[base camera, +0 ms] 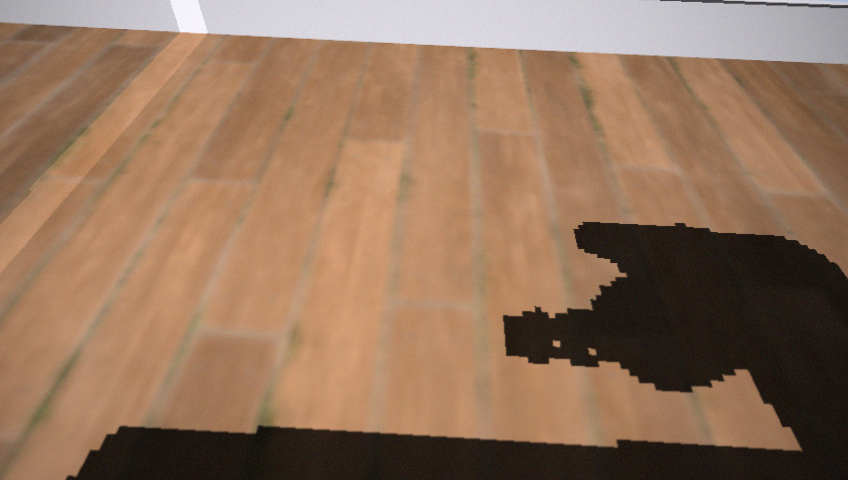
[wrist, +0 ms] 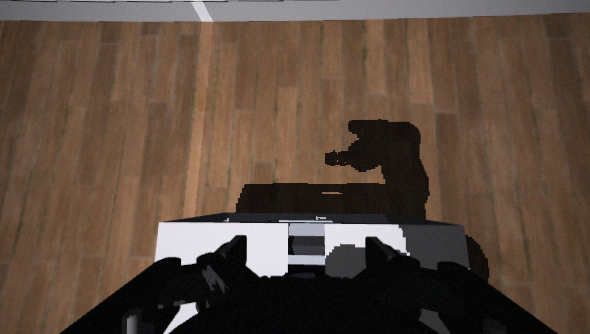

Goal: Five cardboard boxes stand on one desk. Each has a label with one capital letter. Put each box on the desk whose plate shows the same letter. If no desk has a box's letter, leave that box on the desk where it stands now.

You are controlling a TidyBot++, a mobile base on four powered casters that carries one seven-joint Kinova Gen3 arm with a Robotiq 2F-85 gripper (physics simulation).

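Note:
My gripper (wrist: 305, 249) is open, its two black fingers standing wide apart over the white top of my own base in the wrist view. No box is between the fingers. No cardboard box, desk or letter plate shows in the base camera view or the wrist view.
A pale grey wall (base camera: 416, 26) (wrist: 400, 10) crosses the top of both views, beyond the wooden floor (base camera: 357, 237) (wrist: 275, 110). The dark shadow (base camera: 684, 309) (wrist: 395, 155) of my arm and base lies on the floor. A light strip runs along the floor on the left.

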